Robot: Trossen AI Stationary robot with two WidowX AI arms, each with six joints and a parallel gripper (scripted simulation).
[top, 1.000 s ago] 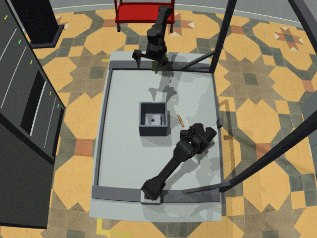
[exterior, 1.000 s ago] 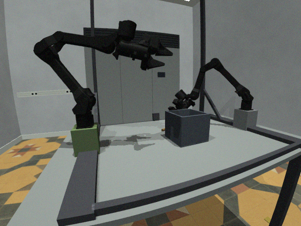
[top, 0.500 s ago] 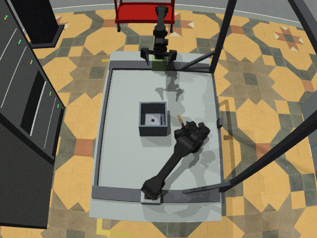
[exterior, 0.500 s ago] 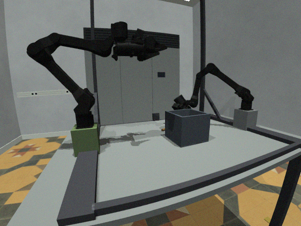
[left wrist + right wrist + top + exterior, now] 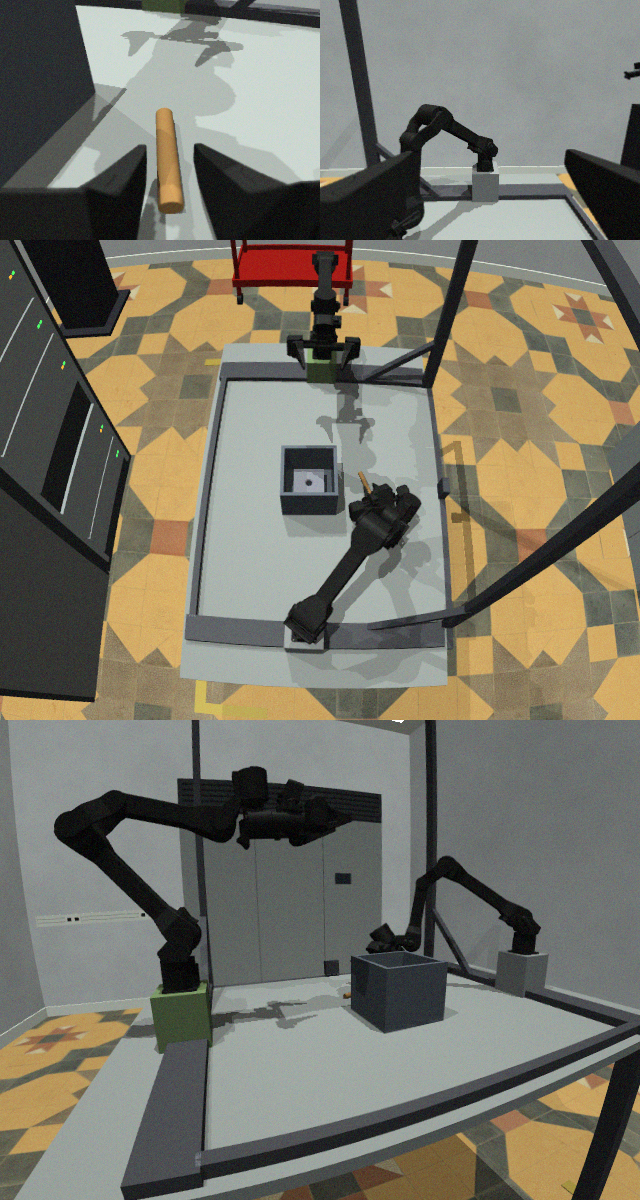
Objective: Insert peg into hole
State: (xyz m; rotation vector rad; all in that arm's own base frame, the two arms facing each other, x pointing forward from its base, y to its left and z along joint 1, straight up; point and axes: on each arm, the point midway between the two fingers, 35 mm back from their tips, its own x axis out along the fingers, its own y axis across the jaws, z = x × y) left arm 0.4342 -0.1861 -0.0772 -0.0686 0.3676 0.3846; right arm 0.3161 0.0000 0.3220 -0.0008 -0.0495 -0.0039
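The peg is 50 mm to the right of my left hand, 30 mm below it and 20 mm ahead of it. The rest, counted from my left hand: light plate 190 mm ahead, 10 mm to the right.
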